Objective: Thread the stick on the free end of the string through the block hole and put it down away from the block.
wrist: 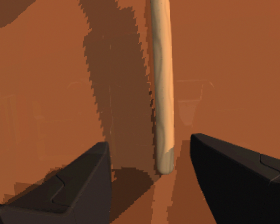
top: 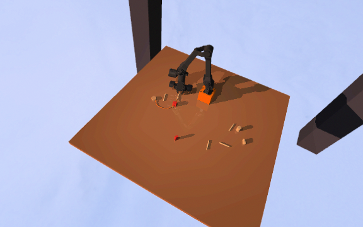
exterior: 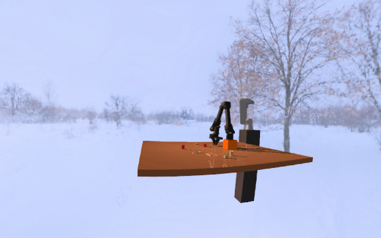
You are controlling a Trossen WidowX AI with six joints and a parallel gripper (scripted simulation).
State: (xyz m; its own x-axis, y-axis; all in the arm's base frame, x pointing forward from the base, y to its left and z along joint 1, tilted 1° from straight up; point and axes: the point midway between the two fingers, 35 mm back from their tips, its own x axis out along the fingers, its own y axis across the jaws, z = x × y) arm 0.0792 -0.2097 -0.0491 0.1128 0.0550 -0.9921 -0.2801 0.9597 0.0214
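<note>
Now: gripper tip 40 mm short of the thin wooden stick and 10 mm to the right of it. Round my gripper tip: red object 380 mm ahead, 190 mm to the left, 10 mm above; then round wooden button 170 mm ahead, 150 mm to the right; then red block 120 mm ahead, 20 mm to the left, 10 mm above.
</note>
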